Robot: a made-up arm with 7 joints. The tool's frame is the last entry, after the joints.
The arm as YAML. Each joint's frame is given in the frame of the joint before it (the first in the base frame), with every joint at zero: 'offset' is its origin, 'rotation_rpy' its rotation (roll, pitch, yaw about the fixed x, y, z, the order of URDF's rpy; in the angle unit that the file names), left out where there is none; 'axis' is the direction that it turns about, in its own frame. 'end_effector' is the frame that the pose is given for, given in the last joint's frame.
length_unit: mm
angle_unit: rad
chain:
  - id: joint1
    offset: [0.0, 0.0, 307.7]
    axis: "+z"
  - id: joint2
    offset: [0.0, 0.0, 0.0]
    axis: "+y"
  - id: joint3
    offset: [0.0, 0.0, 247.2]
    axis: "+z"
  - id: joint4
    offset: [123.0, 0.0, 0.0]
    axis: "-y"
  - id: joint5
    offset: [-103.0, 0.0, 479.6]
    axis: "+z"
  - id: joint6
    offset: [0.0, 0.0, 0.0]
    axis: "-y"
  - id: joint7
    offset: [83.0, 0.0, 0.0]
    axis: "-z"
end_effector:
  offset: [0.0, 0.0, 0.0]
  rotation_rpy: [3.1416, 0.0, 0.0]
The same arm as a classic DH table. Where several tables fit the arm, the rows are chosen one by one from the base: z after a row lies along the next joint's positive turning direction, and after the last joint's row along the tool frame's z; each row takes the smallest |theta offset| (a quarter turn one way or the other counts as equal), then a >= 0, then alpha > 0; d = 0 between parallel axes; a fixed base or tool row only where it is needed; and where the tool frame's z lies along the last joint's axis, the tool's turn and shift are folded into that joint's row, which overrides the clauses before.
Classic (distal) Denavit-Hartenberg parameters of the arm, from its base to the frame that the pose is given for. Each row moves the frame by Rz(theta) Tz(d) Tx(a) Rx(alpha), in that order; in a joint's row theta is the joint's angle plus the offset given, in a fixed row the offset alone. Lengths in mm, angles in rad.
joint1: theta0 0.0000  d 307.7  a 0.0  alpha -1.5708
joint2: theta0 0.0000  d 0.0  a 0.0  alpha 1.5708
joint3: theta0 0.0000  d 247.2  a 123.0  alpha 1.5708
joint4: theta0 0.0000  d 0.0  a -103.0  alpha -1.5708
joint5: theta0 0.0000  d 479.6  a 0.0  alpha 1.5708
joint6: theta0 0.0000  d 0.0  a 83.0  alpha 1.5708
joint7: theta0 0.0000  d 0.0  a 0.0  alpha 0.0000

